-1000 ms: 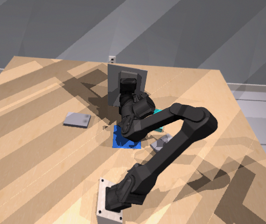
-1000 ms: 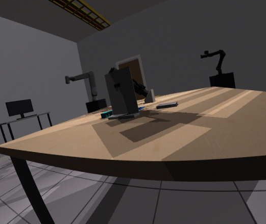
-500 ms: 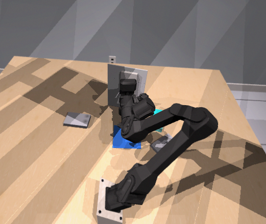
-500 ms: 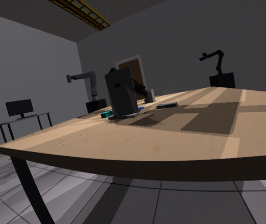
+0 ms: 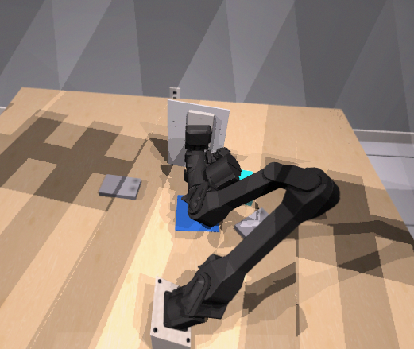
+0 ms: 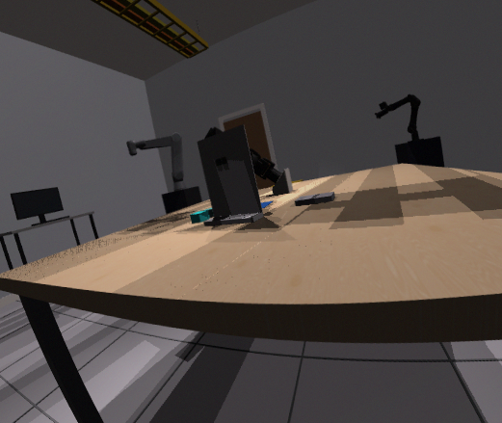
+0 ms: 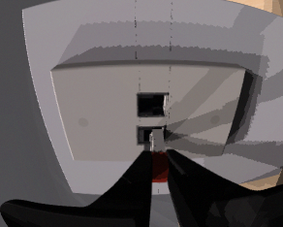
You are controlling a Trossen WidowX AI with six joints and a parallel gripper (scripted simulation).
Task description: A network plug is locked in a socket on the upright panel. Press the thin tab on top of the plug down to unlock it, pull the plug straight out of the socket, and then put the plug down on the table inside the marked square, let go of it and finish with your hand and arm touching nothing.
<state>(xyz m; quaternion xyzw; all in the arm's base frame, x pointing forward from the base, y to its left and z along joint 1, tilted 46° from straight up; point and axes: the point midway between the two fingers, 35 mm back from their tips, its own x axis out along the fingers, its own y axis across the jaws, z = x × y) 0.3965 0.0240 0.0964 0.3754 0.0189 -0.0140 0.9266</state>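
The blue marked square is 140 mm behind my gripper tip, 10 mm to the right of it and 170 mm below it. The rest, counted from my gripper tip: teal block 30 mm behind, 160 mm to the right, 150 mm below; then grey upright panel 40 mm ahead, 10 mm to the right, 60 mm below; then red network plug right at my gripper tip.
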